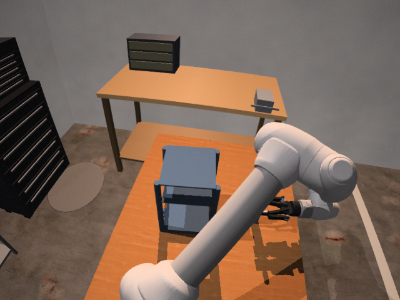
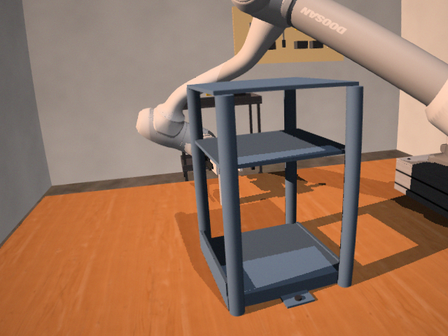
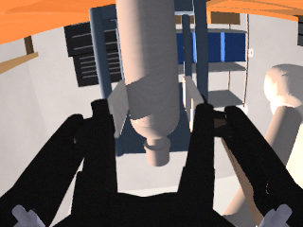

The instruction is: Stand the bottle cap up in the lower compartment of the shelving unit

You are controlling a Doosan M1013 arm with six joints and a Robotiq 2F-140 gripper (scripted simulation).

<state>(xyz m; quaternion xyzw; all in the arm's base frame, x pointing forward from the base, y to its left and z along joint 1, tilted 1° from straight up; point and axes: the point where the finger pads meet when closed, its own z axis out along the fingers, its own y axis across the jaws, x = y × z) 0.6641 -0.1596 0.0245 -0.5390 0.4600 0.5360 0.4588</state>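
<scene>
Right now my hand is right at the grey bottle. Also, from my hand: shelving unit: 33 cm to the left, 6 cm above, 4 cm behind.
</scene>
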